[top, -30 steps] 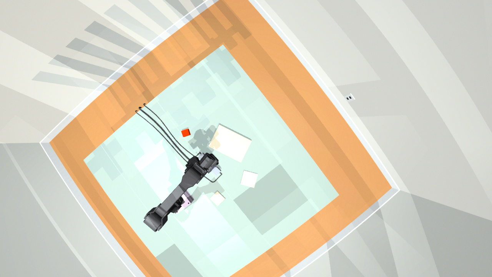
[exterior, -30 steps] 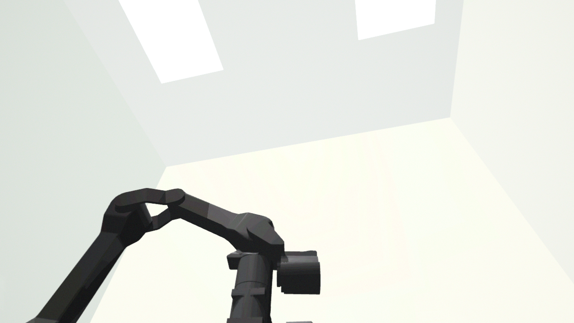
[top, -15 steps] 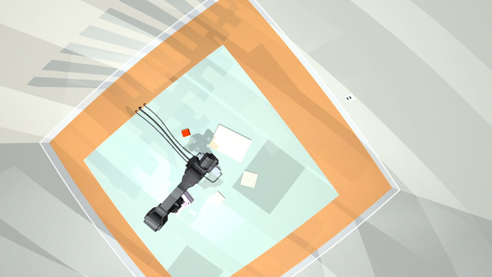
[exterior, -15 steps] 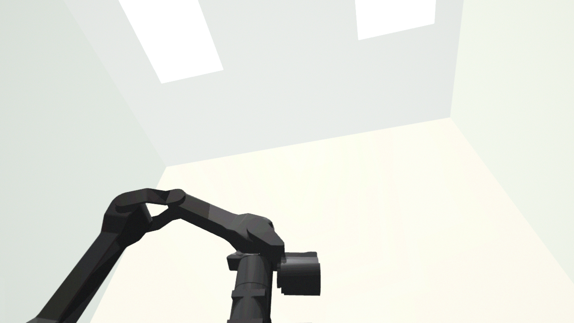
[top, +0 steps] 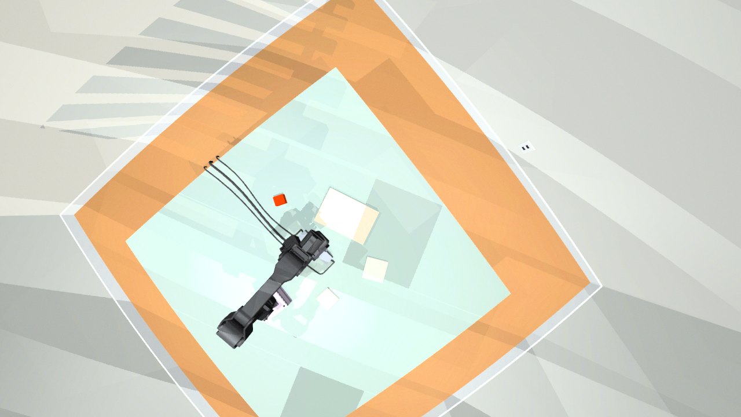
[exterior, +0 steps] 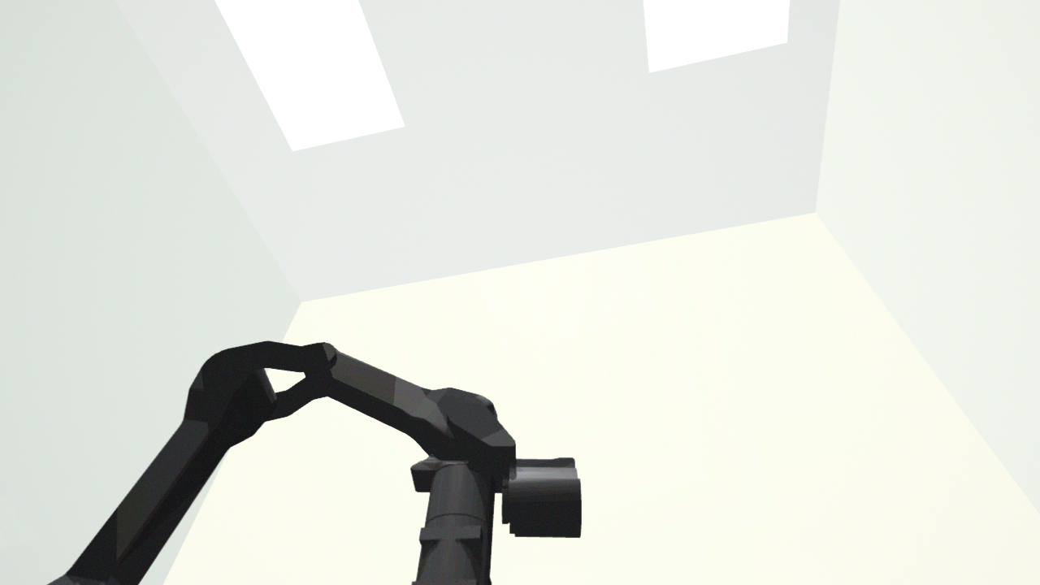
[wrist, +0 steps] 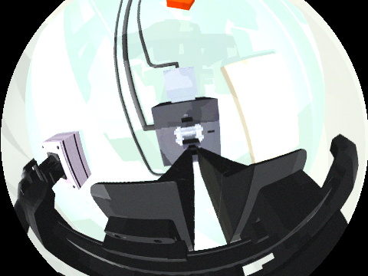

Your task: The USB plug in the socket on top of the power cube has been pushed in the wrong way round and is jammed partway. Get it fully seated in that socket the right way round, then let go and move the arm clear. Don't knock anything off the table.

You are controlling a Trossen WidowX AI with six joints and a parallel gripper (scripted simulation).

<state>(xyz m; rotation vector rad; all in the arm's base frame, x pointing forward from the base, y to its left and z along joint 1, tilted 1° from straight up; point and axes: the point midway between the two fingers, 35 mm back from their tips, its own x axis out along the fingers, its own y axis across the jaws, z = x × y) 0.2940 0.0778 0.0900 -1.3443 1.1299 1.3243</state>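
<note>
Now: gripper tip 20 mm above the USB plug. The rest, counted from my gripper tip: cream slab: 180 mm ahead, 30 mm to the left, 110 mm below; orange-red block: 20 mm behind, 260 mm to the left, 110 mm below; pale socket: 60 mm below.
</note>
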